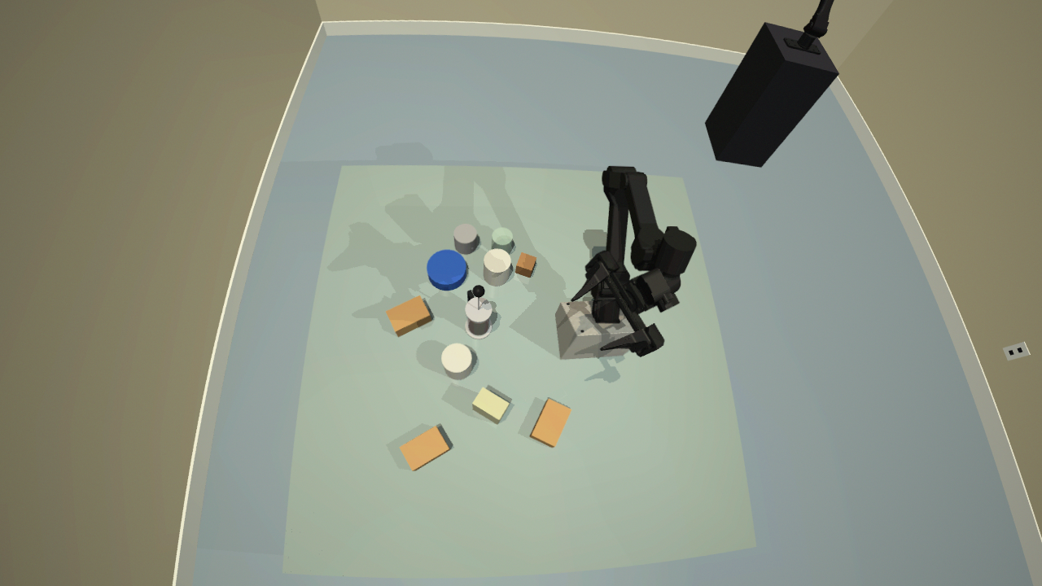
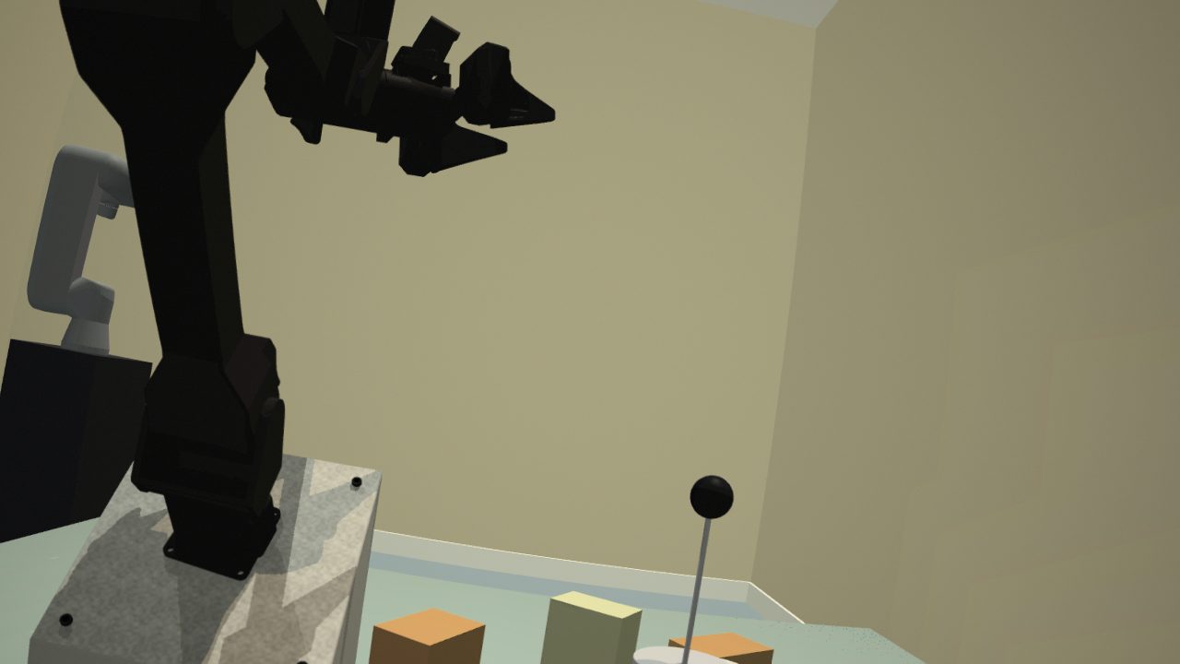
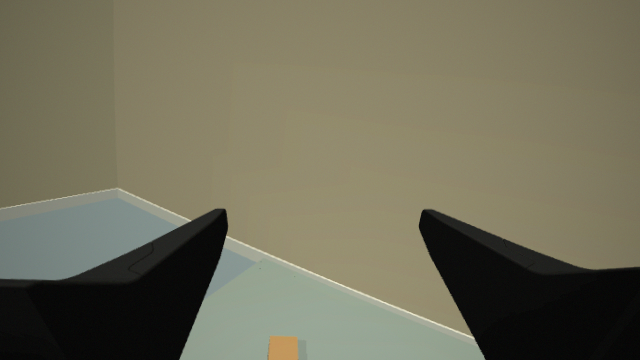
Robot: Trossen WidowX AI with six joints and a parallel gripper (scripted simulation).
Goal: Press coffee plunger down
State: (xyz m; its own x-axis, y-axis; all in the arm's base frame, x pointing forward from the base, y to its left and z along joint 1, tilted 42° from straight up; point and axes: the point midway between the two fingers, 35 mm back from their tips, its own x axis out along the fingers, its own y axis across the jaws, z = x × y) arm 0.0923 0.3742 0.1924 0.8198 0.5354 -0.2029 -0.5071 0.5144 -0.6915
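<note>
My gripper tip is 19 cm short of the coffee press, 20 cm to the left of it and 43 cm above it. From my gripper tip the other things lie so: blue cylinder 29 cm ahead, 36 cm to the right, 54 cm below; grey cylinder 24 cm ahead, 46 cm to the right, 52 cm below; pale yellow block 14 cm ahead, 6 cm to the left, 50 cm below.
</note>
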